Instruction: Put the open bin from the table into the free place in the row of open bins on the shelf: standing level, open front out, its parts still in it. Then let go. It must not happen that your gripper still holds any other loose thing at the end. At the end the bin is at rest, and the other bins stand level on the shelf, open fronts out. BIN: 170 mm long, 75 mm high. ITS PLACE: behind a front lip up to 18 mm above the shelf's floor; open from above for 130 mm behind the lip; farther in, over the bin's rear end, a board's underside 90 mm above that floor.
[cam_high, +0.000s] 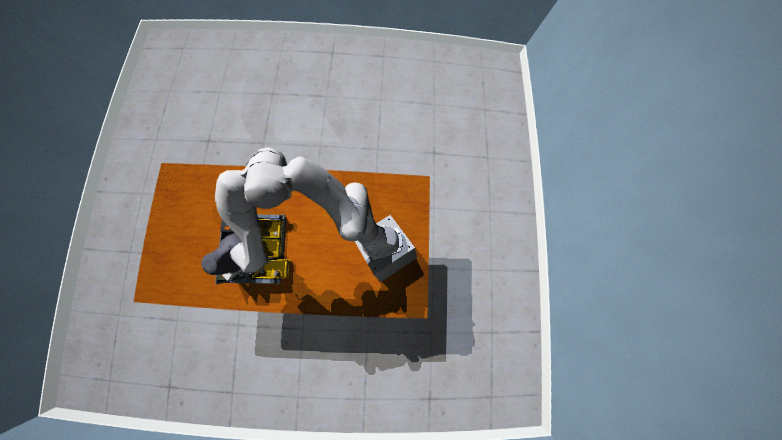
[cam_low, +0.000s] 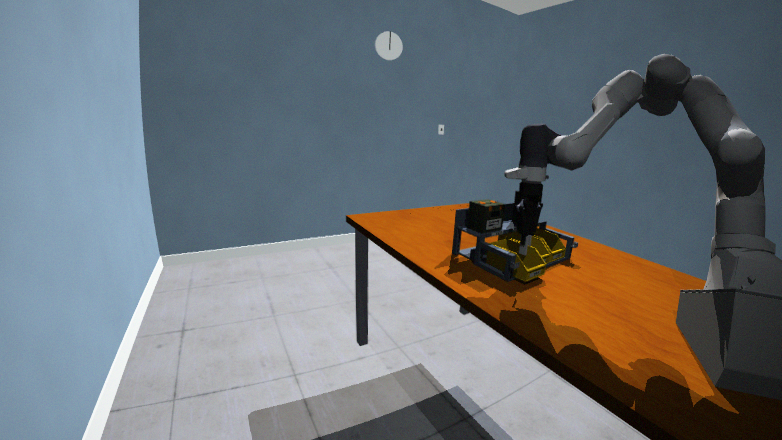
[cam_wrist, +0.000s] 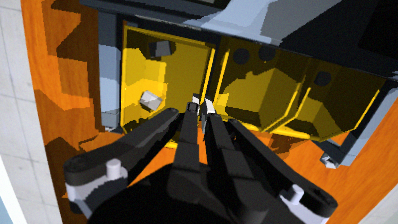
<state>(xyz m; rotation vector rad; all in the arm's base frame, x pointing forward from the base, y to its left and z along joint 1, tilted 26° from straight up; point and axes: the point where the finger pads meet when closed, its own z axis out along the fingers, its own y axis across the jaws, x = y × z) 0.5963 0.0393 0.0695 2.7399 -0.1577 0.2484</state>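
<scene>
Right now the dark box is 15 cm ahead of my hand, 6 cm above it and 3 cm to the left of it.
</scene>
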